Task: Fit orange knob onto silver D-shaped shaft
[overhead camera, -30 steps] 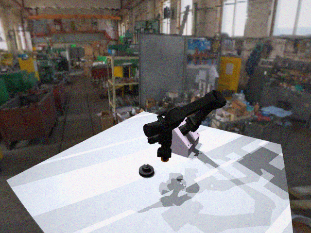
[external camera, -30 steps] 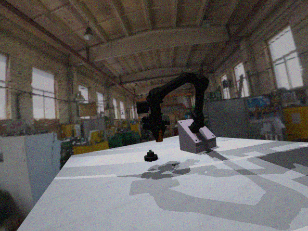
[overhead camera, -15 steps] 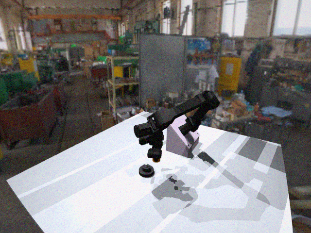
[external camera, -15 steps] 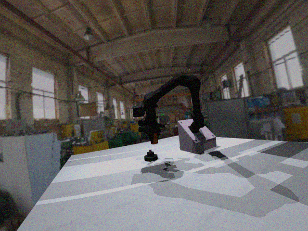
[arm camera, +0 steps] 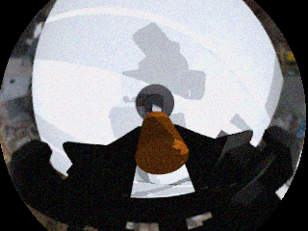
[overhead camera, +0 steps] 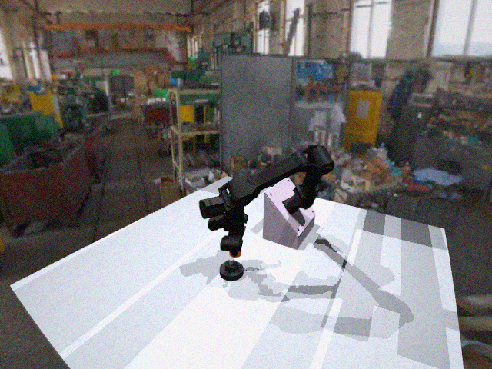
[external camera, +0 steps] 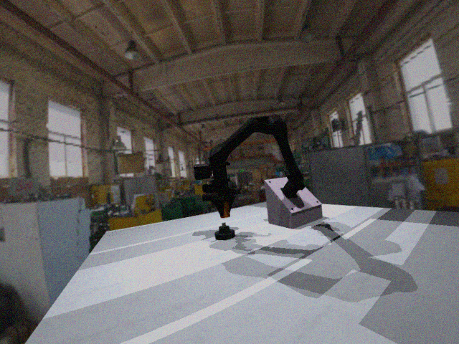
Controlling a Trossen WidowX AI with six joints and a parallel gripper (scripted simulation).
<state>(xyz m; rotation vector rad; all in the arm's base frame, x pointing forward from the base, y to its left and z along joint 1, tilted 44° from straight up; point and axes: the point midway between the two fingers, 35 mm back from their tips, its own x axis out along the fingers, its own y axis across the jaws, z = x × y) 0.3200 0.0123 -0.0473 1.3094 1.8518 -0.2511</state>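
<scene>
My gripper tip is now 6 cm above the round black pedestal, 1 cm to the left of it and 1 cm short of it. From my gripper tip the other things lie so: orange knob: 3 cm above.
</scene>
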